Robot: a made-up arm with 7 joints.
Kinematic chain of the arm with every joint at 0, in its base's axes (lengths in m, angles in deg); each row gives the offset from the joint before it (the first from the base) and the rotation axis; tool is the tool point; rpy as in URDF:
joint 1: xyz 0 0 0.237 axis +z
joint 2: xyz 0 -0.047 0.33 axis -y
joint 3: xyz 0 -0.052 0.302 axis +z
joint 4: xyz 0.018 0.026 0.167 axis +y
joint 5: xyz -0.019 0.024 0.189 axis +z
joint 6: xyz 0 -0.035 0.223 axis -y
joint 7: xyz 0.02 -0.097 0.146 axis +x
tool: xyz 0 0 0 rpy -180 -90 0
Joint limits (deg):
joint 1: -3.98..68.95
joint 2: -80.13..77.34
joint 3: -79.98..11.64
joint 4: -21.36..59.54
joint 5: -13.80..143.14
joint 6: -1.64..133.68
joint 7: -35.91..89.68
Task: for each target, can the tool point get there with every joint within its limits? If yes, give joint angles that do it. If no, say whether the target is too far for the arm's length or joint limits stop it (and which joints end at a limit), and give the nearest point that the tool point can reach.
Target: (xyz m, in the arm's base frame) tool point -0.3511 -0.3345 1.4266
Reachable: yes | joints 9.93 21.10 -69.20 23.17 24.44 67.79 -15.57
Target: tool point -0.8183 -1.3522 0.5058
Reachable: no: too far | nearest point -0.5300 -0.8758 0.5958 | short by 0.564 m
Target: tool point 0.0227 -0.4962 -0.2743
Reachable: no: joint limits stop it (at a limit: joint 1, joint 2, joint 4) | nearest point 0.5777 -0.3451 0.2286 | short by 0.764 m
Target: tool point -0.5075 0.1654 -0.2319
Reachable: no: joint limits stop it (at a limit: joint 1, joint 2, joint 4, joint 5) | nearest point -0.7960 0.0305 0.4490 | short by 0.752 m
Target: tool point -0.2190 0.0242 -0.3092
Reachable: no: joint limits stop it (at a limit: joint 1, joint 2, joint 3, joint 4) | nearest point 0.1578 0.5744 0.2219 | short by 0.852 m
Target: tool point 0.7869 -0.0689 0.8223
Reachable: yes | joints 28.20 -63.91 -69.45 32.37 102.32 114.69 12.05
